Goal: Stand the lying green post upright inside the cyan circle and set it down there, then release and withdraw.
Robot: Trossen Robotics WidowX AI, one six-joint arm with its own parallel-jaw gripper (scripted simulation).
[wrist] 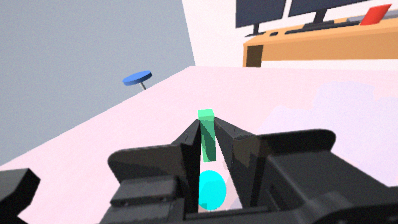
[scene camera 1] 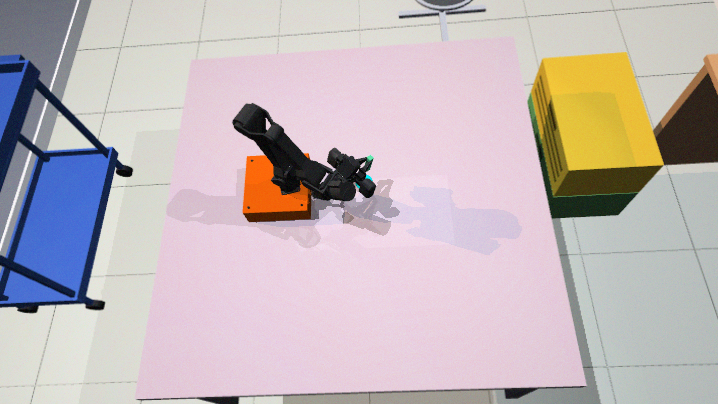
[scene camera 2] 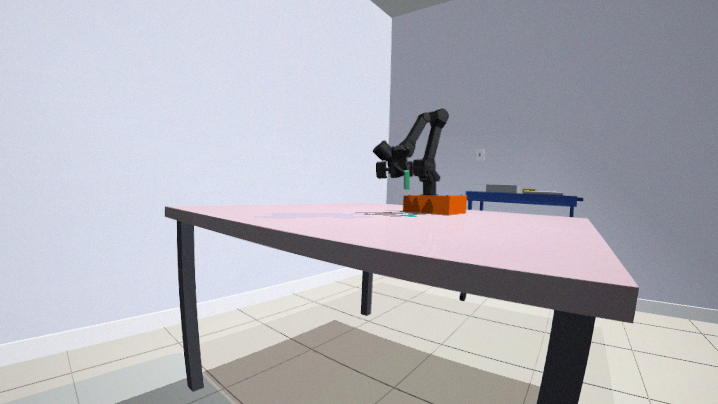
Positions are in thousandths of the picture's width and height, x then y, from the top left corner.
Labels:
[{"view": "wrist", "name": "my gripper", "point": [519, 542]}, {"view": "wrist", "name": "green post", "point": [519, 520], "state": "held by my gripper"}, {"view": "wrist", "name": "cyan circle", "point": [534, 850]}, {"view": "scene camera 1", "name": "my gripper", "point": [515, 395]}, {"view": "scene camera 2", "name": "my gripper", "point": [566, 429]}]

